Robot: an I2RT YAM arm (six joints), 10 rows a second.
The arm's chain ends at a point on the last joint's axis. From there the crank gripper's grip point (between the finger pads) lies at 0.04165 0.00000 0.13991 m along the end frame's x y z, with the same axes.
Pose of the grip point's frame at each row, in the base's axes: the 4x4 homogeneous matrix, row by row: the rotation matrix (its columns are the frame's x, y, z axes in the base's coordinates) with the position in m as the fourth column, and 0 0 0 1 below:
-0.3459 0.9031 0.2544 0.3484; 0.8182 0.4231 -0.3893 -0.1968; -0.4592 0.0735 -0.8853 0.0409; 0 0 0 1
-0.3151 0.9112 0.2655 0.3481; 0.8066 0.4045 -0.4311 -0.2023; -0.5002 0.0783 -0.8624 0.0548; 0 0 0 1
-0.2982 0.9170 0.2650 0.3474; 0.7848 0.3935 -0.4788 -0.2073; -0.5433 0.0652 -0.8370 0.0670; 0 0 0 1
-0.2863 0.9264 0.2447 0.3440; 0.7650 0.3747 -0.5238 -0.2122; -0.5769 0.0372 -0.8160 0.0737; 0 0 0 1
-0.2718 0.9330 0.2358 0.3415; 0.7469 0.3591 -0.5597 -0.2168; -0.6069 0.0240 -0.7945 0.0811; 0 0 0 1
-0.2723 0.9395 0.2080 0.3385; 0.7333 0.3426 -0.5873 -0.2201; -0.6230 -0.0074 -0.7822 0.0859; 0 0 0 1
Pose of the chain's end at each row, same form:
-0.3459 0.9031 0.2544 0.3272; 0.8182 0.4231 -0.3893 -0.1764; -0.4592 0.0735 -0.8853 0.1839; 0 0 0 1
-0.3151 0.9112 0.2655 0.3241; 0.8066 0.4045 -0.4311 -0.1756; -0.5002 0.0783 -0.8624 0.1963; 0 0 0 1
-0.2982 0.9170 0.2650 0.3227; 0.7848 0.3935 -0.4788 -0.1730; -0.5433 0.0652 -0.8370 0.2067; 0 0 0 1
-0.2863 0.9264 0.2447 0.3217; 0.7650 0.3747 -0.5238 -0.1708; -0.5769 0.0372 -0.8160 0.2119; 0 0 0 1
-0.2718 0.9330 0.2358 0.3198; 0.7469 0.3591 -0.5597 -0.1696; -0.6069 0.0240 -0.7945 0.2175; 0 0 0 1
-0.2723 0.9395 0.2080 0.3207; 0.7333 0.3426 -0.5873 -0.1685; -0.6230 -0.0074 -0.7822 0.2213; 0 0 0 1

